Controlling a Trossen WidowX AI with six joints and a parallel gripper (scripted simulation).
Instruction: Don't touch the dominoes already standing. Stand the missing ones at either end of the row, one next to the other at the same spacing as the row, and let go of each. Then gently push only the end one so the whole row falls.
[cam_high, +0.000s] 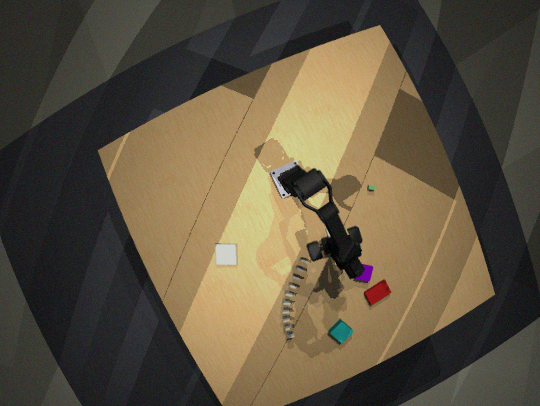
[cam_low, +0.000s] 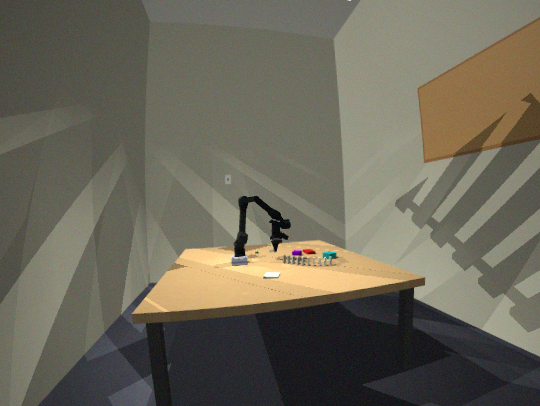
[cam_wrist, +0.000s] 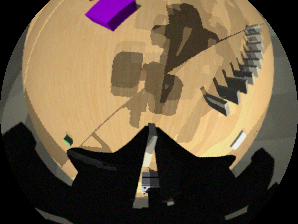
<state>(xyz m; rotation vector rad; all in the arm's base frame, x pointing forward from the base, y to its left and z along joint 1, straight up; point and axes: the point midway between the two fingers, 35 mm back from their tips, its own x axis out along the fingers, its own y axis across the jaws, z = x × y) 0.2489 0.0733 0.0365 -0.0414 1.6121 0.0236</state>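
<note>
Now: gripper tip 17 cm short of the purple block, 10 cm to the right of it and 4 cm above it. Also, from my gripper tip: cyan block: 37 cm ahead, 5 cm to the right, 4 cm below; red block: 27 cm ahead, 13 cm to the left, 4 cm below; small green cube: 13 cm behind, 22 cm to the left, 5 cm below.
</note>
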